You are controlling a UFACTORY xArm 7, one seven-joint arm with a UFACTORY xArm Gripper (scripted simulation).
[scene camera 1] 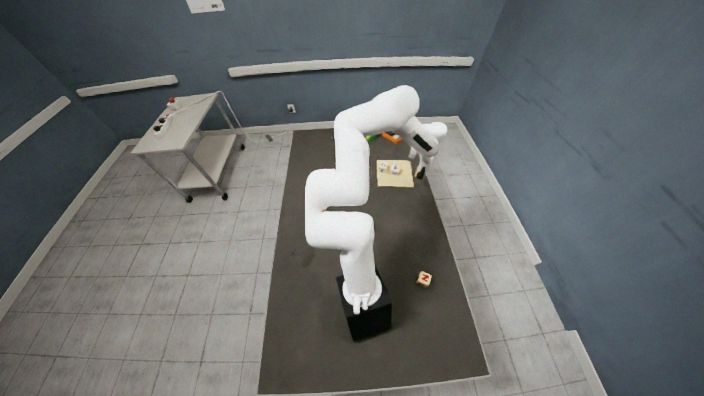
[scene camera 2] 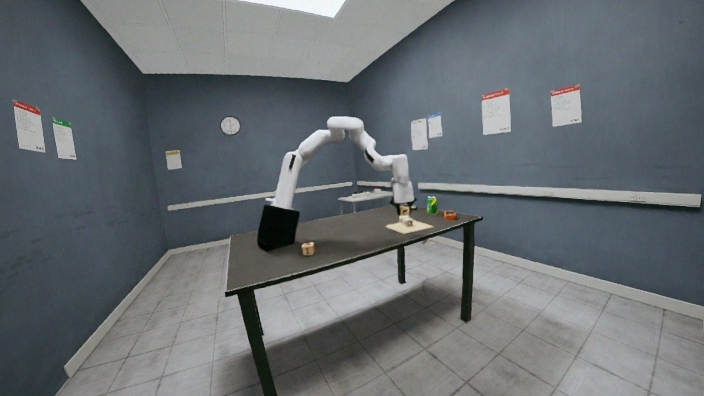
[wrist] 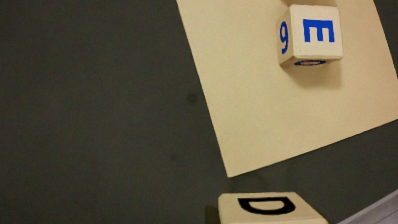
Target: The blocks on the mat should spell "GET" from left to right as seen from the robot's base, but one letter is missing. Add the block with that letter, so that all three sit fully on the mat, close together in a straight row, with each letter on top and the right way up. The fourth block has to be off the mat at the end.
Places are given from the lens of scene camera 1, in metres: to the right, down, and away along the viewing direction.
beige mat (scene camera 1: 404,179): 0.30, -0.10, 1.17
